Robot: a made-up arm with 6 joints.
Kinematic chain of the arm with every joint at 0, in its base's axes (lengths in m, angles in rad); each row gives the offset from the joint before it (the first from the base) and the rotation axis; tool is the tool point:
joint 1: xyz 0 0 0.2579 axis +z
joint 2: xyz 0 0 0 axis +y
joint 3: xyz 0 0 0.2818 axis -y
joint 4: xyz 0 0 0 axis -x
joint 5: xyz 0.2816 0 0 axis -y
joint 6: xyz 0 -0.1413 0 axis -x
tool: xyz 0 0 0
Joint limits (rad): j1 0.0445..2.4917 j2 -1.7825..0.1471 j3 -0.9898..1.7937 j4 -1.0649..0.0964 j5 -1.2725..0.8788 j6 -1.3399..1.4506
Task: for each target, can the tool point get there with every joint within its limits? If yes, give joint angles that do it. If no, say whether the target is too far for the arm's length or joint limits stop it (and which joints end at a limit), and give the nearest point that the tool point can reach.
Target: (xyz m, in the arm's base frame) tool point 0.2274 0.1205 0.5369
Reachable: yes | joints 0.8109 -0.2155 0.1849 -0.9533 -0.7206 -0.5004
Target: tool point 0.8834 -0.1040 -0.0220
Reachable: no: too far | nearest point 0.5093 -0.2096 0.0832 | short by 0.403 m
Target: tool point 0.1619 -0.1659 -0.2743
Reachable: no: joint limits stop it (at a limit: joint 2, joint 3, joint 4) | nearest point 0.3797 -0.3891 0.0678 | short by 0.463 m
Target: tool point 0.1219 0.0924 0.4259
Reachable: yes | joints 1.3198 -0.6747 -0.4934 -0.8324 -0.8344 0.4405
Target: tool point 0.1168 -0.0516 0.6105
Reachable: yes | joints 0.8446 -0.8122 0.0157 -0.5342 -0.5108 0.8892
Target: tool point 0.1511 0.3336 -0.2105
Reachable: no: joint limits stop it (at a limit: joint 2, joint 4) | nearest point 0.0694 0.1532 0.2504 | short by 0.502 m
